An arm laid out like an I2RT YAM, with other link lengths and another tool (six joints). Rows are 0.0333 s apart.
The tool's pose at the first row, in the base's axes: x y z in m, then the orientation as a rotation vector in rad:
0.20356, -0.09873, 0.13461, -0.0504, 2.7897, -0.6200
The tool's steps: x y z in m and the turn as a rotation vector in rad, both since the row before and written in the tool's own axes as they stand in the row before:
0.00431, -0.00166, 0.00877, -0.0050, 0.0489, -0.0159
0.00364, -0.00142, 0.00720, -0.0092, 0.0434, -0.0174
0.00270, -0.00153, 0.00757, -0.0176, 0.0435, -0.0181
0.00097, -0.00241, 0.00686, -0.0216, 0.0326, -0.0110
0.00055, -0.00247, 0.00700, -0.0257, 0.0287, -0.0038
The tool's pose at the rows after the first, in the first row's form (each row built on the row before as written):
0.20184, -0.10424, 0.12655, -0.0593, 2.8407, -0.6263
0.19997, -0.10880, 0.12001, -0.0729, 2.8880, -0.6256
0.19878, -0.11350, 0.11342, -0.0890, 2.9382, -0.6125
0.19890, -0.11849, 0.10804, -0.0984, 2.9781, -0.5894
0.19926, -0.12345, 0.10250, -0.0985, 3.0144, -0.5578

